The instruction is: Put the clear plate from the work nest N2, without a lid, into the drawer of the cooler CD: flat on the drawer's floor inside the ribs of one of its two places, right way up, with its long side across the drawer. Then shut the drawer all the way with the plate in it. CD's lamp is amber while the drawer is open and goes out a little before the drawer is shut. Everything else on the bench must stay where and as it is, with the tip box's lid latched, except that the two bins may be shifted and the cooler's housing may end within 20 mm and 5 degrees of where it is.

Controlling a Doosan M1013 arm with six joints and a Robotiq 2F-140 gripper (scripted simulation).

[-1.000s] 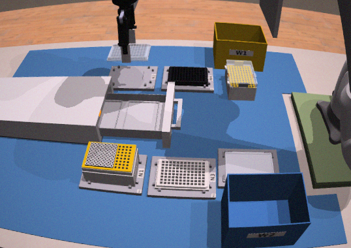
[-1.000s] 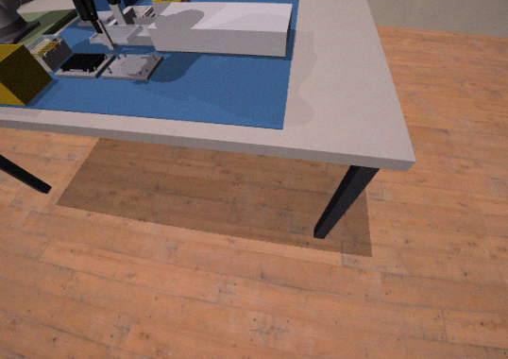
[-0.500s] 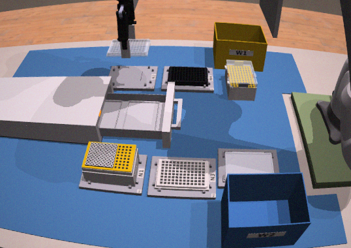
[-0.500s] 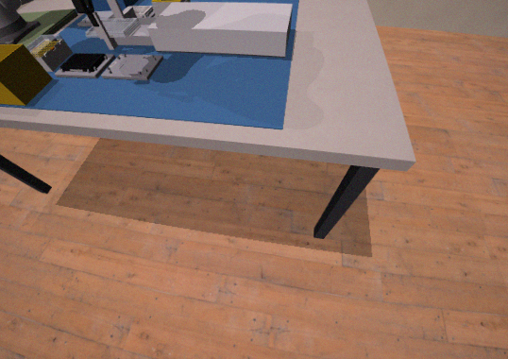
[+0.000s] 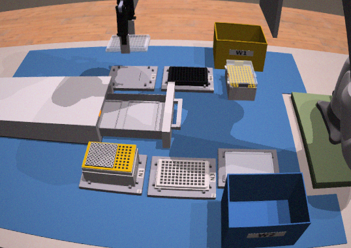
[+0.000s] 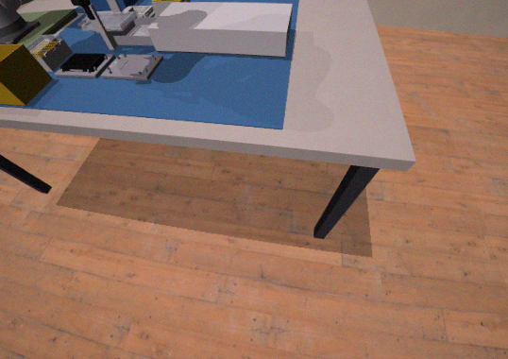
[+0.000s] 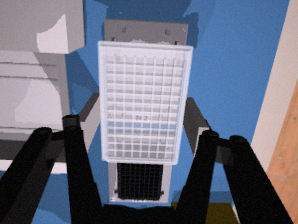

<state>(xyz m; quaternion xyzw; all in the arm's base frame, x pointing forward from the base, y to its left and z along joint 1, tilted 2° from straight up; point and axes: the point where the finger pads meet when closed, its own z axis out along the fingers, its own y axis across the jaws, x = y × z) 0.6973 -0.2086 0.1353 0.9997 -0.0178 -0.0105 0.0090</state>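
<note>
Right now the drawer is 19 cm to the left of my hand, 14 cm below it and 1 cm behind it. From my hand the other things lie so: clear plate: 2 cm below; then N2 label: 15 cm below, 7 cm behind; then work nest N2: 16 cm below.
</note>
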